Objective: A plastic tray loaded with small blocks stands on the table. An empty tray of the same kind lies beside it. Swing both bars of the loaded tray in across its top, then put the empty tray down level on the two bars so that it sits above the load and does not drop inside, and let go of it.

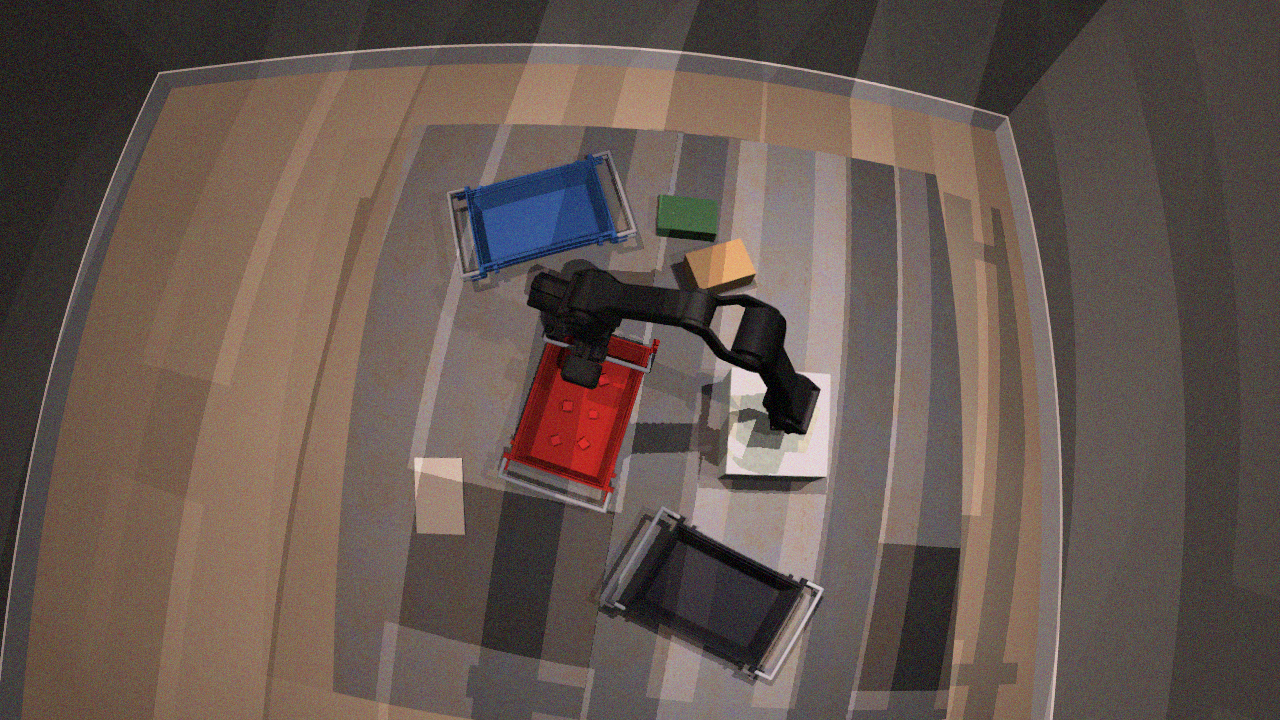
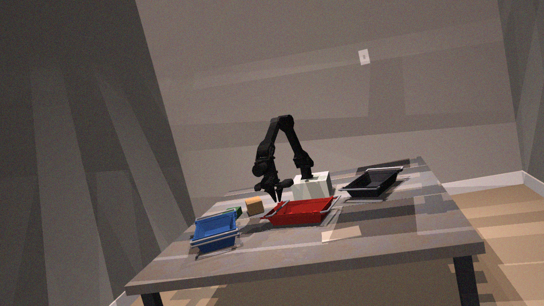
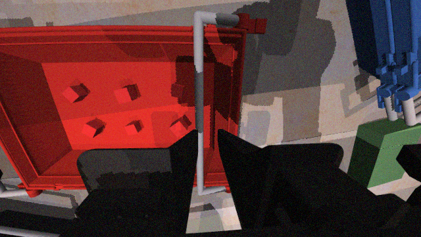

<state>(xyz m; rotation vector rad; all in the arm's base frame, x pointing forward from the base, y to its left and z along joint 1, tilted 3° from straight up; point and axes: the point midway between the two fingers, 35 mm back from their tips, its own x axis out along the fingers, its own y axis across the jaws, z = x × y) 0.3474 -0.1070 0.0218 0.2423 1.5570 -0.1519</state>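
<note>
My gripper tip is 45 cm to the right of the black tray, 24 cm past it and 5 cm above it. From my gripper tip the other things lie so: orange block (23 cm behind, 19 cm to the right, 6 cm below); green block (31 cm to the right, 17 cm behind, 7 cm below); pale card (29 cm to the left, 29 cm ahead, 9 cm below).
</note>
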